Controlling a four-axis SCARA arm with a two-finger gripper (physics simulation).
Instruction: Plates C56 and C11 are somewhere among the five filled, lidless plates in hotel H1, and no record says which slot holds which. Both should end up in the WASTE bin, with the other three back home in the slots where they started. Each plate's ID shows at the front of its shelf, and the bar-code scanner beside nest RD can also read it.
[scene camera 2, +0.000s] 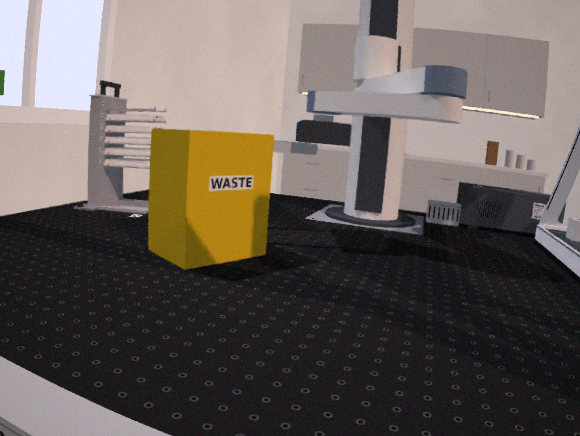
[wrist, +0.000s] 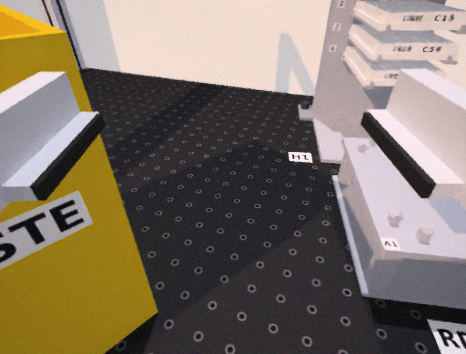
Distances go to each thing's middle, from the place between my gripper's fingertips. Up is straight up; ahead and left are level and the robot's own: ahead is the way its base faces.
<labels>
The hotel H1 (scene camera 2: 105, 184) lies 7 cm behind my hand, 41 cm to the right of it and 4 cm below it. Round my hand: dark grey box (scene camera 2: 519, 204): 51 cm behind, 63 cm to the left, 12 cm below.
</labels>
